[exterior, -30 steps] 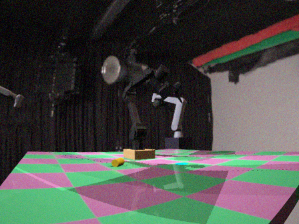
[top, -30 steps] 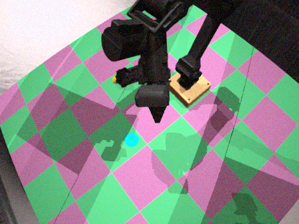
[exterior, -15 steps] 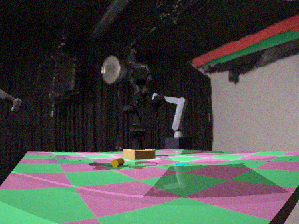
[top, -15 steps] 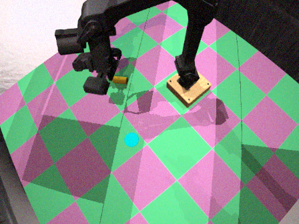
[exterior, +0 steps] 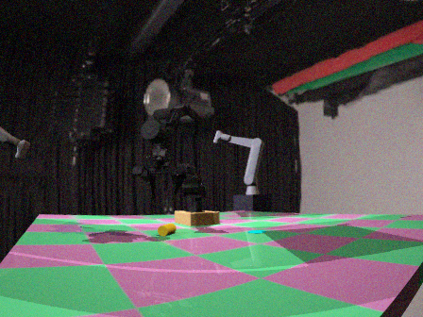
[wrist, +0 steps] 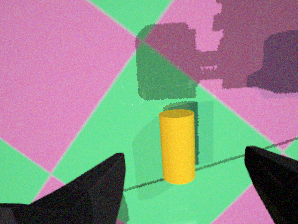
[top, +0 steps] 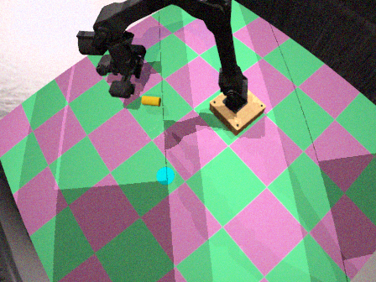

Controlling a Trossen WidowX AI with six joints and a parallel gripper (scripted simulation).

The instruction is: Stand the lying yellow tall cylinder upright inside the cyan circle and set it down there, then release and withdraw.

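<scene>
My gripper tip is now 9 cm above the yellow tall cylinder, 2 cm to the right of it and 2 cm past it. From my gripper tip the other things lie so: cyan circle: 27 cm to the left, 12 cm ahead, 11 cm below.
</scene>
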